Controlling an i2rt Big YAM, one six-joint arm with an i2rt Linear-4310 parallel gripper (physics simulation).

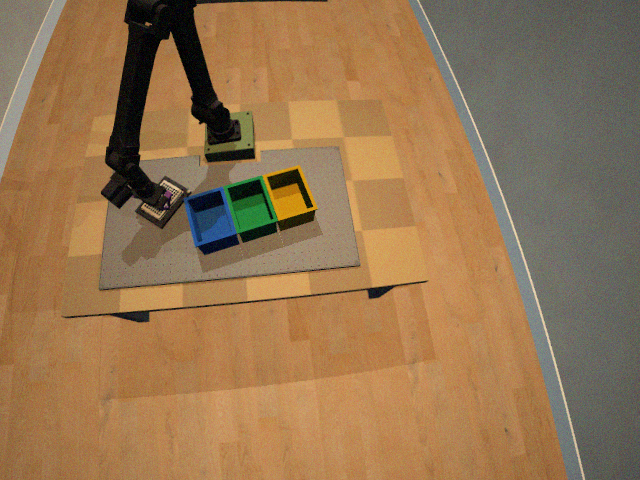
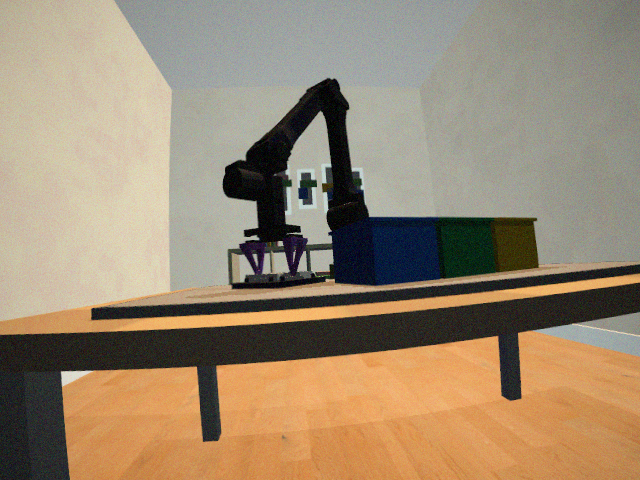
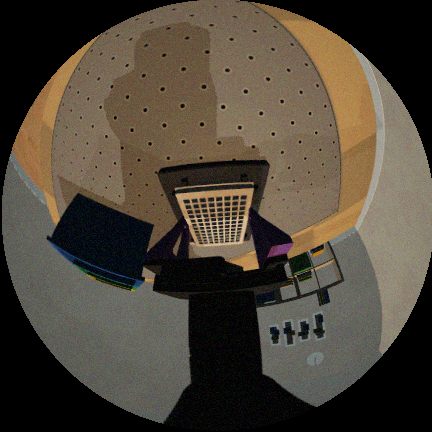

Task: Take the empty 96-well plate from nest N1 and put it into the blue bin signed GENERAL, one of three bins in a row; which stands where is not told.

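Places are measured from the arm's base along level axes (x ahead, y left, z up), in centimetres.
Where they show: gripper, fingertip midpoint: [image 1: 159, 203] [image 2: 275, 276] [image 3: 216, 213]; arm's base, link origin: [image 1: 224, 133].
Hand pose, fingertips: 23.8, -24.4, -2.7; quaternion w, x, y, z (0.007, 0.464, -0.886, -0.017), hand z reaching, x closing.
Each offset is from my fingertips to the centre of the thing, as dx, dy, dz. Level surfaces: height alone.
The 96-well plate @[-1.3, +1.1, +0.0] [image 1: 151, 210] [image 2: 263, 278] [image 3: 215, 200] is cream-coloured with a grid of dark wells and sits level in the dark nest @[-1.4, +1.1, -0.8] [image 1: 160, 222] [image 2: 242, 285] [image 3: 215, 173], left of the bins. My gripper [image 1: 164, 202] [image 2: 275, 273] [image 3: 216, 213] points down, with its purple fingers low against the plate's two long sides; it is shut on the plate. The blue bin [image 1: 211, 219] [image 2: 403, 253] [image 3: 102, 227] stands nearest the nest, at the left end of the row. No sign is readable on it.
The green bin [image 1: 250, 206] [image 2: 467, 248] stands in the middle of the row and the yellow bin [image 1: 290, 198] [image 2: 515, 245] at the right end. All three stand on the grey perforated board @[dz -1.9] [image 1: 310, 253] [image 3: 240, 95]. The arm's green base block [image 1: 245, 139] is behind them.
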